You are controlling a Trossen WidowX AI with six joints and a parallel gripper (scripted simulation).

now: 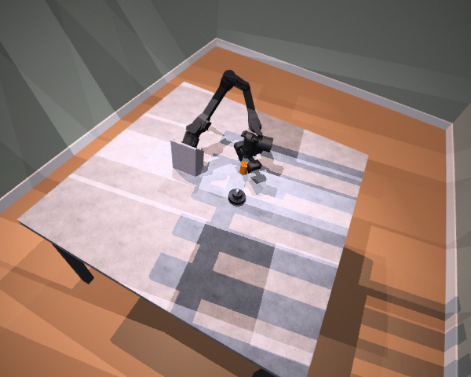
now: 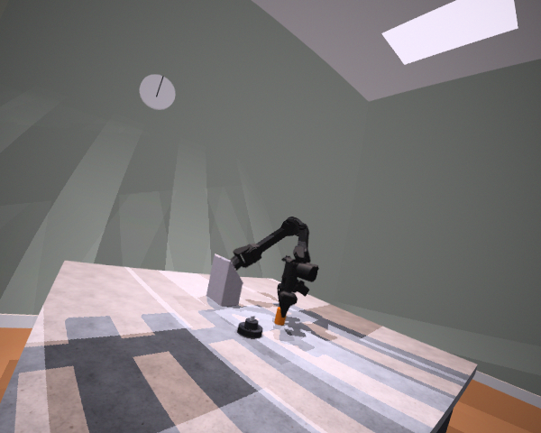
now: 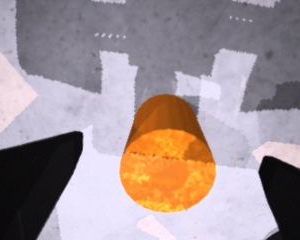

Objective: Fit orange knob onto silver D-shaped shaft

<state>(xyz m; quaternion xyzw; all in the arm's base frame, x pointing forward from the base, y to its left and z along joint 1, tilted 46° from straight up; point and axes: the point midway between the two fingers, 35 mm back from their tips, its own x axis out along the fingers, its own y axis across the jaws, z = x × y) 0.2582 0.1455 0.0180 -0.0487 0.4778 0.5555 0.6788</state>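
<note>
My gripper tip is now right at the orange knob. Round my gripper tip: round pedestal: 170 mm to the right, 40 mm ahead, 10 mm below.
</note>
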